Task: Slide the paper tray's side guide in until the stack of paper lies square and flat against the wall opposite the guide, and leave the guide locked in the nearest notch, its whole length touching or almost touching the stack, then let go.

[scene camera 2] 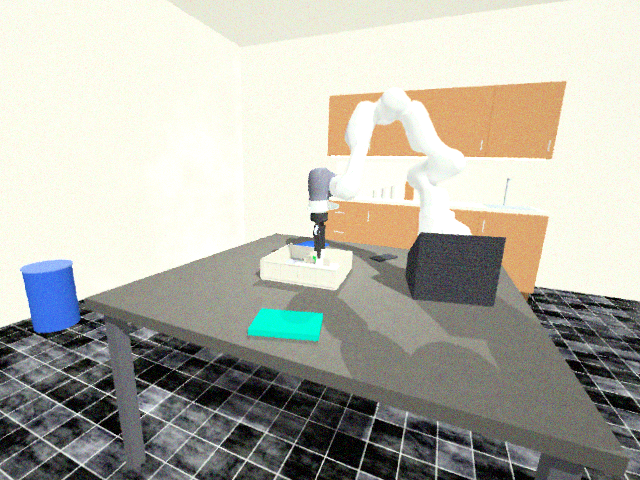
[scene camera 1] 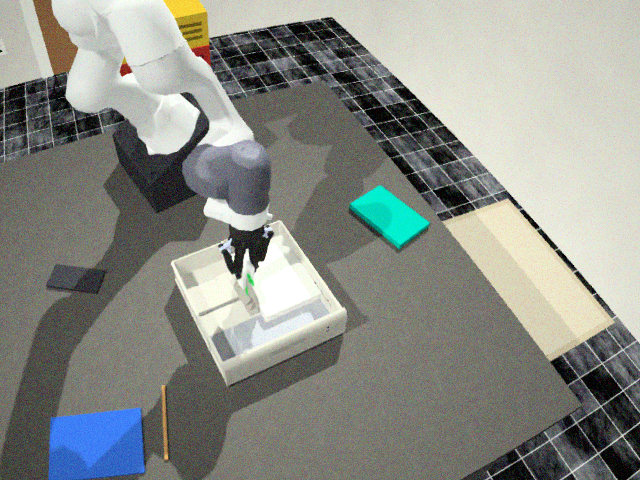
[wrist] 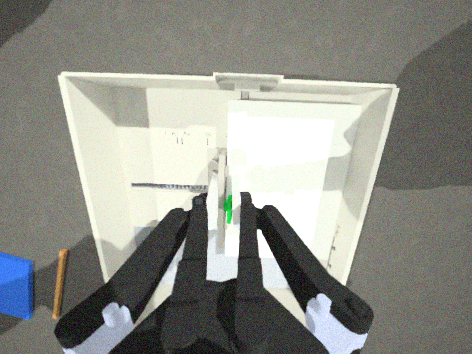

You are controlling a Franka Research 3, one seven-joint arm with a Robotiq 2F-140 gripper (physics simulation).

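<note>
The cream paper tray [scene camera 1: 281, 356] [scene camera 2: 299, 274] [wrist: 90, 130] stands on the table. The white paper stack [scene camera 1: 289, 289] [wrist: 285, 150] lies in it, beside the wall at the right of the wrist view; its far edge is hard to judge in the glare. The upright side guide [scene camera 1: 248, 297] [wrist: 222, 175], with a green mark, runs along the stack's left edge, touching or nearly so. My gripper [scene camera 1: 247, 271] [scene camera 2: 318, 255] [wrist: 225, 184] points down with its fingers slightly apart, one each side of the guide, not clamped on it. The guide's lower part and its notch are hidden.
A teal block [scene camera 1: 390, 215] [scene camera 2: 286, 324], a dark flat block [scene camera 1: 76, 278] [scene camera 2: 383, 257], a blue block [scene camera 1: 97, 441] [wrist: 15, 285] and an orange stick [scene camera 1: 164, 422] [wrist: 60, 283] lie around the tray. The slotted track [wrist: 167, 187] runs left of the guide.
</note>
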